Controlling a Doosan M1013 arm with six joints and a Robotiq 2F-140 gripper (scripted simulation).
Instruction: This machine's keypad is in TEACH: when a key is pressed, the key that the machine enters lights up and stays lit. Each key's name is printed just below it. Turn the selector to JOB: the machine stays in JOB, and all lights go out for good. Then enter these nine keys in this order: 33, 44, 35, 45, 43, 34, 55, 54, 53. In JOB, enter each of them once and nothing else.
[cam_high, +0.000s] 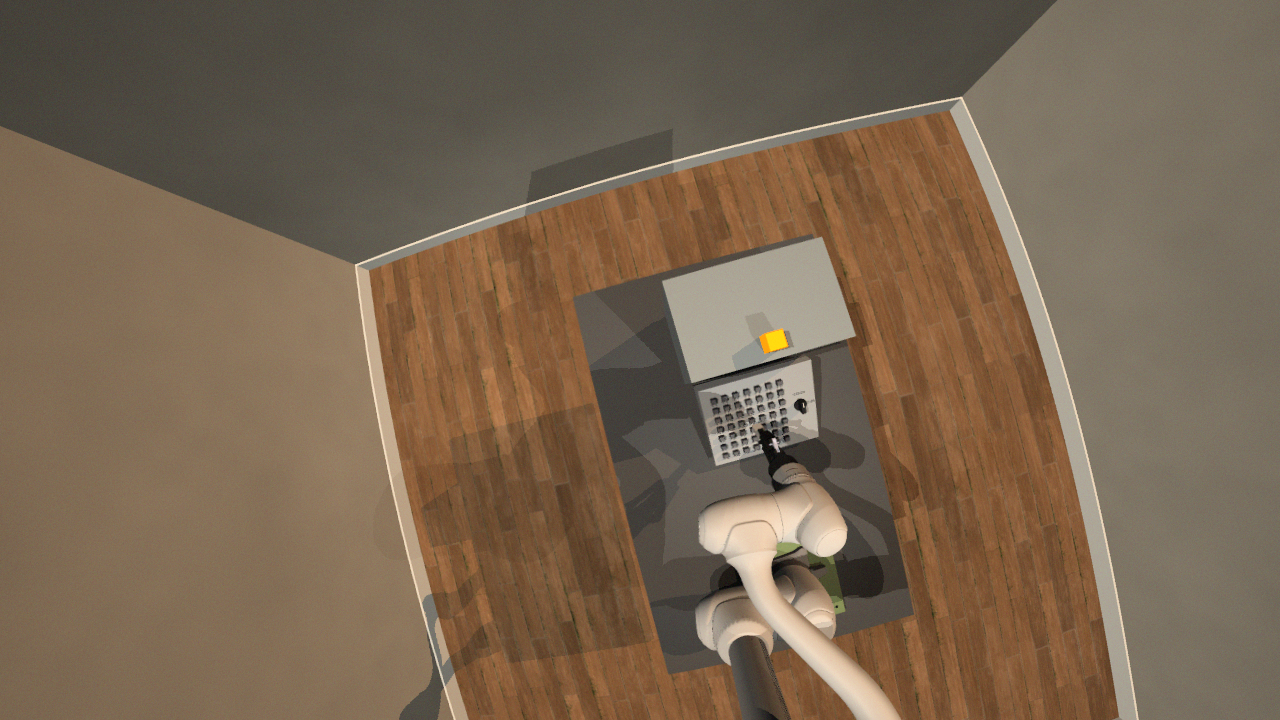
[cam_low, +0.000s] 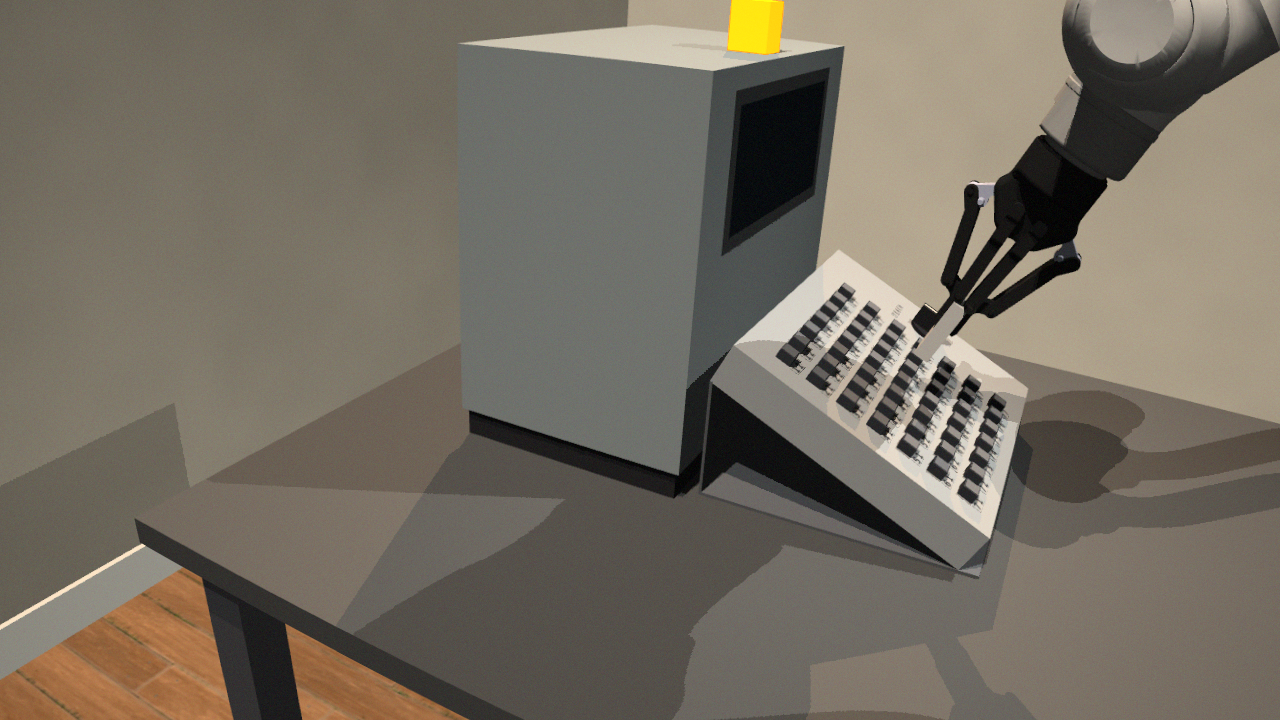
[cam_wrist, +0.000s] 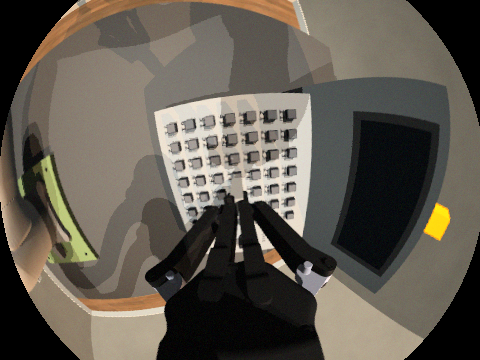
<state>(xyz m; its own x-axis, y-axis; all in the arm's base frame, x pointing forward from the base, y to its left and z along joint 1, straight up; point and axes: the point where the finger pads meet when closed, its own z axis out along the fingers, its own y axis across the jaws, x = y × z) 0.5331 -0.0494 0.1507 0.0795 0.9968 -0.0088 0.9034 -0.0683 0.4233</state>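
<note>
Right now the black selector knob is 16 cm to the right of my hand, 5 cm below it and 2 cm ahead of it. Round my hand: sloped grey keypad: 10 cm below, 5 cm to the right, 5 cm ahead.
</note>
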